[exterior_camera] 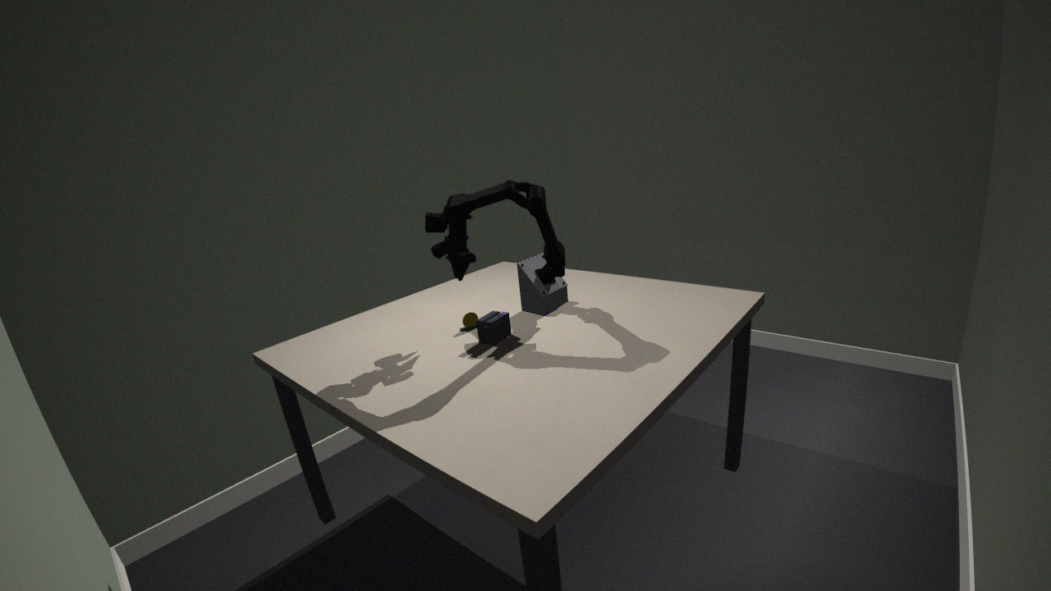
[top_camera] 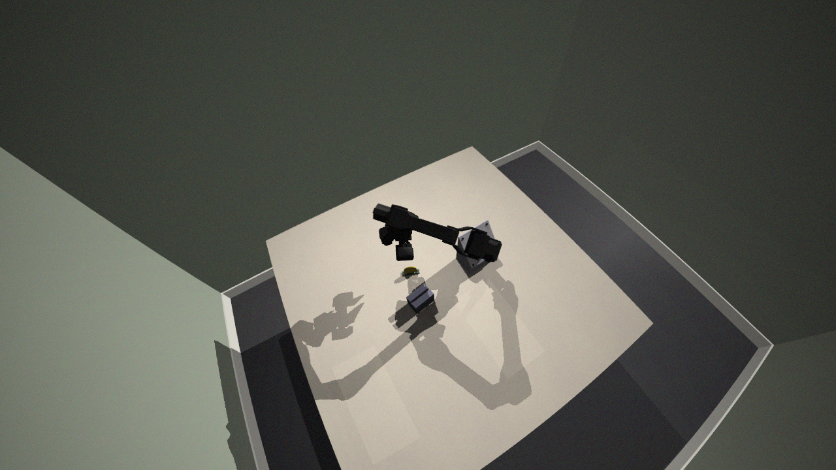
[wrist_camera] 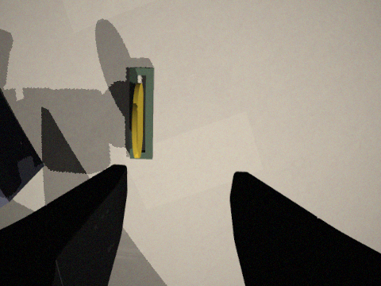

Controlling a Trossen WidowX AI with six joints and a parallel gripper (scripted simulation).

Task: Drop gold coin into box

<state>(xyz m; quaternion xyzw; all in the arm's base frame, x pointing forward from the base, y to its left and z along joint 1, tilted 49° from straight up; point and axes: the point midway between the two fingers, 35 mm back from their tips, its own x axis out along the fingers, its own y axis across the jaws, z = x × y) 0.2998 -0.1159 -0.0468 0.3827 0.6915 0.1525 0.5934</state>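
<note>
My gripper tip is 140 mm above the coin and 30 mm to the right of it.
</note>
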